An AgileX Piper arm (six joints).
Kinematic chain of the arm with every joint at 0, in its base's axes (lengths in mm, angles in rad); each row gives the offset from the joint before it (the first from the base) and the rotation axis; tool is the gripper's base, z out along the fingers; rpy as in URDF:
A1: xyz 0 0 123 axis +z
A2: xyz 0 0 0 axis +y
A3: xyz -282.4 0 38.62 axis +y
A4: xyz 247.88 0 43.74 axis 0.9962 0 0.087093
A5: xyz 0 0 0 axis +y
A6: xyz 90.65 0 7.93 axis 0.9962 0 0.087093
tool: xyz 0 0 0 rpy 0 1.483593 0
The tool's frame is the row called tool.
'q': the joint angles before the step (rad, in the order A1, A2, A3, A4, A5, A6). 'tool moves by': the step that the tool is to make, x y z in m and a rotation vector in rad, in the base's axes. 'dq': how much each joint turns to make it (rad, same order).
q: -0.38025, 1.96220, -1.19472, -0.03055, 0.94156, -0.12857
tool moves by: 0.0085, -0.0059, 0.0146, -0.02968, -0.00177, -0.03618
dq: -0.00008, -0.00014, -0.06800, -0.02885, 0.05745, 0.05149
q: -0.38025, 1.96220, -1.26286, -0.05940, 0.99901, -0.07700
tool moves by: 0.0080, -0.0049, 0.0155, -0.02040, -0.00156, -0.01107
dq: 0.00014, 0.00082, -0.07083, -0.01840, 0.06218, 0.01771
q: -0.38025, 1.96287, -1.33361, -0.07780, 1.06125, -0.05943
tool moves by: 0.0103, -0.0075, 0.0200, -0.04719, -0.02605, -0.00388
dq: -0.00013, -0.00013, -0.08555, -0.03631, 0.04564, 0.01735
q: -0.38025, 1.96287, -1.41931, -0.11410, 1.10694, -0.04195
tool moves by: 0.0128, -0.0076, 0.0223, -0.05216, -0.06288, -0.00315
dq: -0.00007, 0.00156, -0.09343, -0.02714, 0.01563, 0.01218
